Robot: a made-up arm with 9 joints. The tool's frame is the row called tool.
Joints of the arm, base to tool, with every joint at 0 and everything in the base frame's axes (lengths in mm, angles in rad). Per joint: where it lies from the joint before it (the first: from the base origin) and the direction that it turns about. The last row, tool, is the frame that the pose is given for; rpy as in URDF.
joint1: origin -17 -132 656 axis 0.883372 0.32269 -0.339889
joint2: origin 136 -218 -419 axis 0 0 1
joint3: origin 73 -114 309 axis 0 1 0
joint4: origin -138 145 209 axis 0.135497 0.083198 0.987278
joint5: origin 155 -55 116 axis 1 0 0
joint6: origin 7 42 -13 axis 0 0 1
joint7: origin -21 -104 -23 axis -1 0 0
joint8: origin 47 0 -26 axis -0.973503 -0.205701 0.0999
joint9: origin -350 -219 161 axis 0.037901 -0.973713 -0.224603
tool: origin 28 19 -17 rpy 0.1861 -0.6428 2.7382
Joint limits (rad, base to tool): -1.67..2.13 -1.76..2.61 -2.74..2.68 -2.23..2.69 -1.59..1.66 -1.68..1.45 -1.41..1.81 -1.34..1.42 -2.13..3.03
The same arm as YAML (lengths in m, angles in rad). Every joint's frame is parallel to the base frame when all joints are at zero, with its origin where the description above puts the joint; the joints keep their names.
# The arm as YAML. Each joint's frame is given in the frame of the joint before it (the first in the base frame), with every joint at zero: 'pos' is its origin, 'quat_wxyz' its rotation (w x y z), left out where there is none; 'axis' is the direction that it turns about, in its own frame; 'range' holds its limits. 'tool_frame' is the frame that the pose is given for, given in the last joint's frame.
length_unit: m
angle_unit: rad
joints:
  - joint: joint1
    pos: [-0.017, -0.132, 0.656]
    axis: [0.883372, 0.32269, -0.339889]
    range: [-1.67, 2.13]
  - joint: joint2
    pos: [0.136, -0.218, -0.419]
    axis: [0.0, 0.0, 1.0]
    range: [-1.76, 2.61]
  - joint: joint3
    pos: [0.073, -0.114, 0.309]
    axis: [0.0, 1.0, 0.0]
    range: [-2.74, 2.68]
  - joint: joint4
    pos: [-0.138, 0.145, 0.209]
    axis: [0.135497, 0.083198, 0.987278]
    range: [-2.23, 2.69]
  - joint: joint5
    pos: [0.155, -0.055, 0.116]
    axis: [1.0, 0.0, 0.0]
    range: [-1.59, 1.66]
  - joint: joint6
    pos: [0.007, 0.042, -0.013]
    axis: [0.0, 0.0, 1.0]
    range: [-1.68, 1.45]
  - joint: joint7
    pos: [-0.021, -0.104, -0.023]
    axis: [-1.0, 0.0, 0.0]
    range: [-1.41, 1.81]
  - joint: joint8
    pos: [0.047, 0.0, -0.026]
    axis: [-0.973503, -0.205701, 0.0999]
    range: [-1.34, 1.42]
  - joint: joint9
    pos: [-0.35, -0.219, 0.161]
    axis: [0.037901, -0.973713, -0.224603]
    range: [-2.13, 3.03]
tool_frame:
  pos: [0.028, 0.019, -0.017]
  quat_wxyz: [0.160494, 0.325813, 0.023361, 0.931419]

